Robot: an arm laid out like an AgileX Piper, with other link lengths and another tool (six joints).
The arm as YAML. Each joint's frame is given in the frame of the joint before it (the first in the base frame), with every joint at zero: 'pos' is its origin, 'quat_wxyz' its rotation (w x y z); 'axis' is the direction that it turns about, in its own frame. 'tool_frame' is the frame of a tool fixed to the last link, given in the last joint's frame.
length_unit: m
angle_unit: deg
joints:
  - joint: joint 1
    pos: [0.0, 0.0, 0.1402]
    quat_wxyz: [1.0, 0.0, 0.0, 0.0]
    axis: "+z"
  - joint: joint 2
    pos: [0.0, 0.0, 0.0]
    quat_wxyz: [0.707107, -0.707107, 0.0, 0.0]
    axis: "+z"
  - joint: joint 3
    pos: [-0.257, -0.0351, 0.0]
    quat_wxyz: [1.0, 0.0, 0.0, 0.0]
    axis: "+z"
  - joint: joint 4
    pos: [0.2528, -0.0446, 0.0]
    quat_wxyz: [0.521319, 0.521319, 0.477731, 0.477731]
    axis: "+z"
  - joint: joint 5
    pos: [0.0, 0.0, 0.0]
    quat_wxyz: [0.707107, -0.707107, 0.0, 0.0]
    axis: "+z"
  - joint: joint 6
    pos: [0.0, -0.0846, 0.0]
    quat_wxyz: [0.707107, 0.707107, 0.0, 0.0]
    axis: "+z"
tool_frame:
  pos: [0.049, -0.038, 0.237]
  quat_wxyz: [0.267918, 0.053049, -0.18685, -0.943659]
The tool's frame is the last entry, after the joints.
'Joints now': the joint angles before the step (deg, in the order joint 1, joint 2, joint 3, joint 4, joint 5, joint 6). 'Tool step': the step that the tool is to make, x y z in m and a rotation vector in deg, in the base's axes. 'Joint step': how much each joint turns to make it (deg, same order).
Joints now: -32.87 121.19 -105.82 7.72 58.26 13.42
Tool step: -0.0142 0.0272 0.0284 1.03 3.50 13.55
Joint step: 1.18 -0.97 -5.56 2.55 11.83 -11.60
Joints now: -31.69 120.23 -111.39 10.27 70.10 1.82
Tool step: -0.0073 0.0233 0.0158 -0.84 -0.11 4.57
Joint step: 2.37 -5.26 4.85 -0.04 0.28 -2.27
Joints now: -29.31 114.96 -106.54 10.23 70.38 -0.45
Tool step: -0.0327 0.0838 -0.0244 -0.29 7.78 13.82
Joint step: 11.50 -5.20 12.54 -2.94 -0.05 -2.05
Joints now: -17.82 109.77 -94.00 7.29 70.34 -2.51
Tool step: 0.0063 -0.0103 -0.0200 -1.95 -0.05 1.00
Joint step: 0.39 1.89 1.73 -1.66 -4.21 -0.73
